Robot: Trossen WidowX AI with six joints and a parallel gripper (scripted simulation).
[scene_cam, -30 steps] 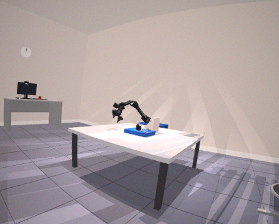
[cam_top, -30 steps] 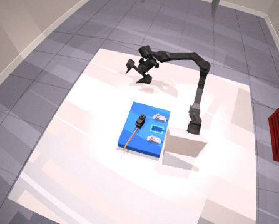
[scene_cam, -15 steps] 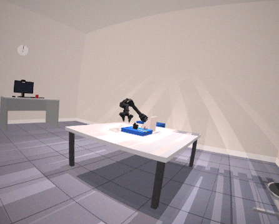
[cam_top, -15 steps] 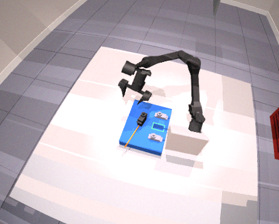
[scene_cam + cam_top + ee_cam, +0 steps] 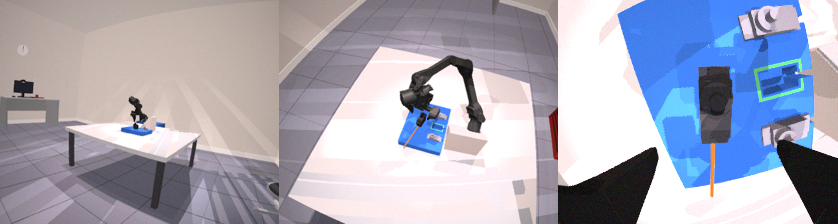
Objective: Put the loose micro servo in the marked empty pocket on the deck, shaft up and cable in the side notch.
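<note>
Right now my gripper tip is 11 cm above the blue deck and 2 cm to the left of it.
</note>
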